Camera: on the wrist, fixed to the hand. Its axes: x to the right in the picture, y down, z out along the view.
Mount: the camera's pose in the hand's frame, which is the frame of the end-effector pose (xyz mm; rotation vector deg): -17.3 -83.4 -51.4 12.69 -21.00 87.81
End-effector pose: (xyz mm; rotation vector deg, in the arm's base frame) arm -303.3 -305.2 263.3 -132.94 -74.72 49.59
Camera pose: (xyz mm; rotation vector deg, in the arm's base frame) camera -330.3 -276.5 354.6 140.22 -41.51 -87.27
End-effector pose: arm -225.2 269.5 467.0 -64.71 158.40 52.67
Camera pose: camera -148.5 206.2 470.5 -72.21 -159.70 -32.67
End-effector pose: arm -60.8 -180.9 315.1 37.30 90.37 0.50
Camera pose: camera -141.5 -238.4 305.9 101.48 24.72 46.04
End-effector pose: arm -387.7 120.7 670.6 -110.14 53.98 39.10
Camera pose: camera -324.2 110.1 746.4 -29.85 117.00 90.10
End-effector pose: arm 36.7 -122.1 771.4 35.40 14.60 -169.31
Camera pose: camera 60.4 -29.5 743.8 5.81 -23.88 -87.32
